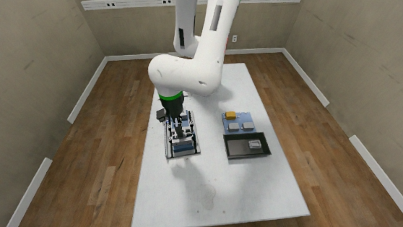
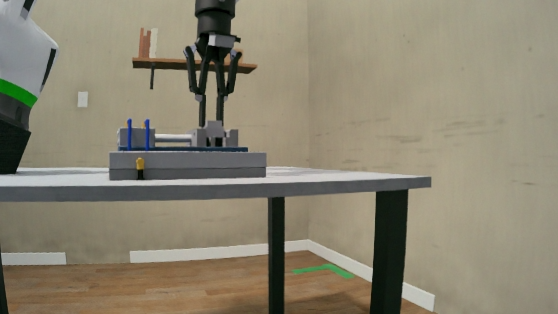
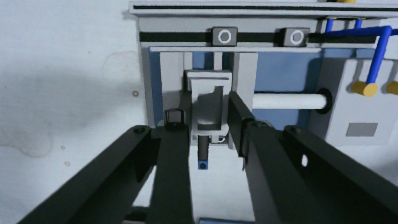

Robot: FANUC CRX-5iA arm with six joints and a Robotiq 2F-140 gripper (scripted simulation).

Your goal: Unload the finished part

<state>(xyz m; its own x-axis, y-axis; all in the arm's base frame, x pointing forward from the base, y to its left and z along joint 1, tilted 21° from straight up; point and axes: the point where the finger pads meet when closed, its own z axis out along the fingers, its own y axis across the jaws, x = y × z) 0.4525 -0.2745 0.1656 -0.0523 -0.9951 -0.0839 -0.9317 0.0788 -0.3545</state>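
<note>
Right now the vise screw rod is 80 mm behind my hand, 60 mm below it and 10 mm to the left of it. Round my hand: blue pallet (370 mm to the left, 130 mm below, 50 mm behind); orange block (330 mm to the left, 110 mm below, 100 mm behind).
</note>
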